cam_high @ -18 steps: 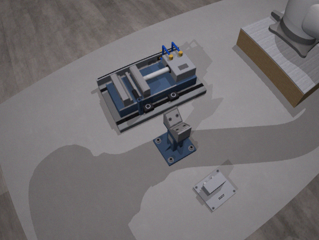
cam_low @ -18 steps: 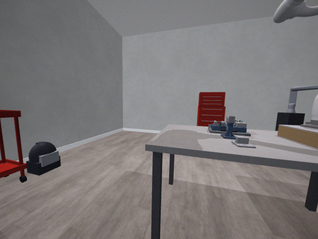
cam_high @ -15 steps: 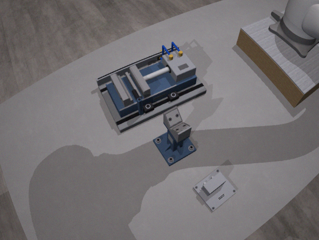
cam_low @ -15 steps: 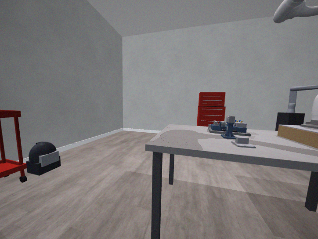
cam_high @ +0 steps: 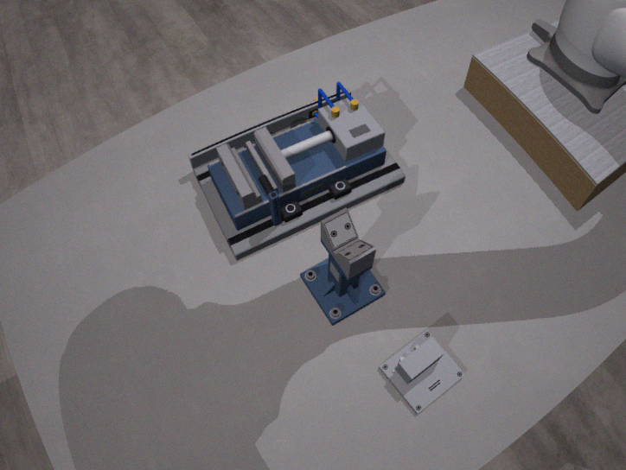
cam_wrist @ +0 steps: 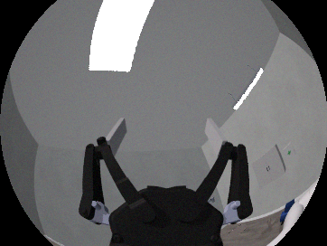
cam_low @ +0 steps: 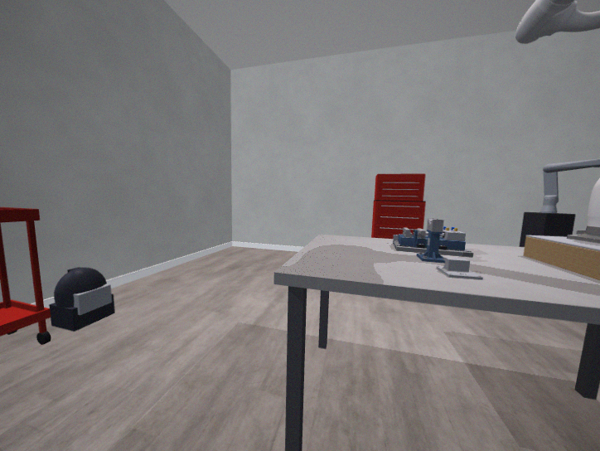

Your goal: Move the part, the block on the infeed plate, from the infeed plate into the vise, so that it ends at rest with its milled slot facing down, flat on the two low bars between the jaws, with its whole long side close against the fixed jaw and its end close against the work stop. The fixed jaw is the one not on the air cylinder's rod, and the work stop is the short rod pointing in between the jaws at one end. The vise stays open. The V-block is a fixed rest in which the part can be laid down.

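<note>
Now: hand 1270 mm above the part, 510 mm short of it and 240 mm to the right of it. Also, from my hand: work stop 1200 mm below, 530 mm ahead, 80 mm to the right; then moving jaw 1220 mm below, 490 mm ahead, 120 mm to the right; then white cylinder rod 1220 mm below, 430 mm ahead, 110 mm to the right.
</note>
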